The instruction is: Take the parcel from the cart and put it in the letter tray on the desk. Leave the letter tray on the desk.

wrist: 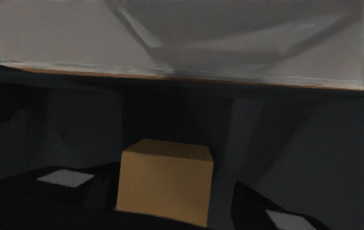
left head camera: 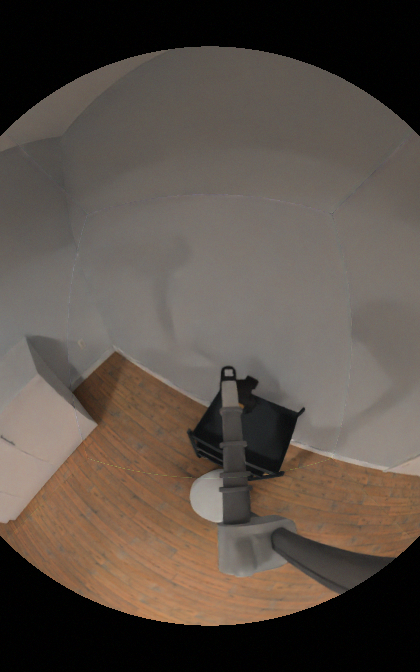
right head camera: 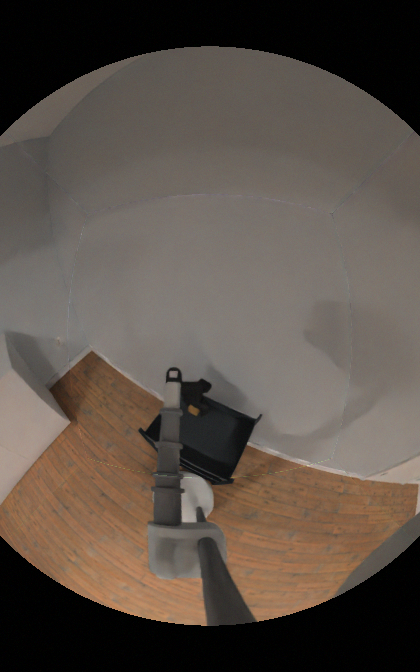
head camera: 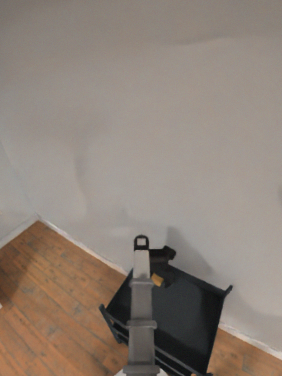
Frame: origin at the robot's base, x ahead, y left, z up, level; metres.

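Where they show: gripper, fingertip midpoint: (wrist: pixel 180 186) (head camera: pixel 158 281).
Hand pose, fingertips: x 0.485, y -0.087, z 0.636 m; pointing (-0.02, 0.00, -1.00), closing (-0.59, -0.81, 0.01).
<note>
After its pixels a point has its place.
The parcel (head camera: pixel 157 279) {x 0.471, y -0.077, z 0.685 m} (left head camera: pixel 242 406) (right head camera: pixel 193 410) (wrist: pixel 164 187) {x 0.502, y -0.090, z 0.685 m} is a small orange-brown box on the dark top of the cart (head camera: pixel 190 320) {x 0.305, y -0.214, z 0.635 m} (left head camera: pixel 270 435) (right head camera: pixel 217 440) (wrist: pixel 325 150) {x 0.463, y -0.196, z 0.635 m}, near its wall-side edge. My gripper (wrist: pixel 180 186) {x 0.485, y -0.087, z 0.636 m} is open and holds nothing. In the wrist view its two dark fingers with pale patches stand on either side of the parcel, with the parcel nearer the left finger. The parcel's lower edge is partly hidden by the gripper body. In the head views my arm covers part of the cart. The letter tray and a recognisable desk do not show.
A grey wall (head camera: pixel 150 125) {x 0.737, y -0.033, z 1.316 m} stands right behind the cart. The cart has raised rails at its near side. A pale box-like piece of furniture (left head camera: pixel 45 425) (right head camera: pixel 25 425) stands at the left. A round whitish base part (left head camera: pixel 206 496) (right head camera: pixel 197 495) shows near the cart's front.
</note>
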